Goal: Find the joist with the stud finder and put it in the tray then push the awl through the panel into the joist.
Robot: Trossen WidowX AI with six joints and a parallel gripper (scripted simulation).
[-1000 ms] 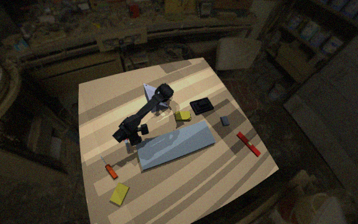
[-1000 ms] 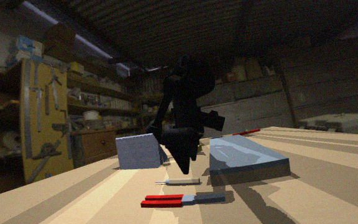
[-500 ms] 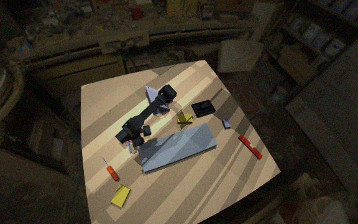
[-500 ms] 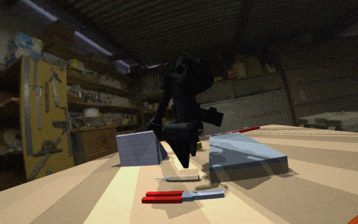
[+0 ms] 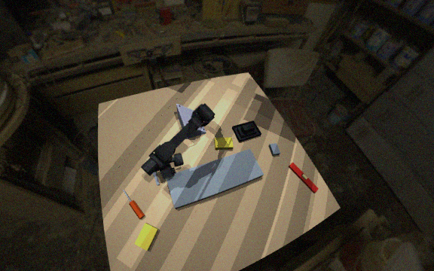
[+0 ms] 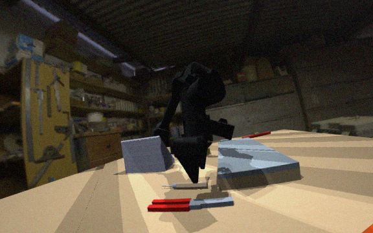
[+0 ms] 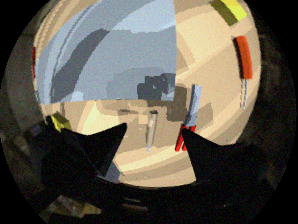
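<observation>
My gripper tip is 60 mm past the awl and 30 mm above it. Round my gripper tip: stud finder (140 mm behind, 560 mm to the left, 10 mm above); small grey block (40 mm ahead, 680 mm to the left, 20 mm below); black tray (140 mm behind, 550 mm to the left, 20 mm below).
</observation>
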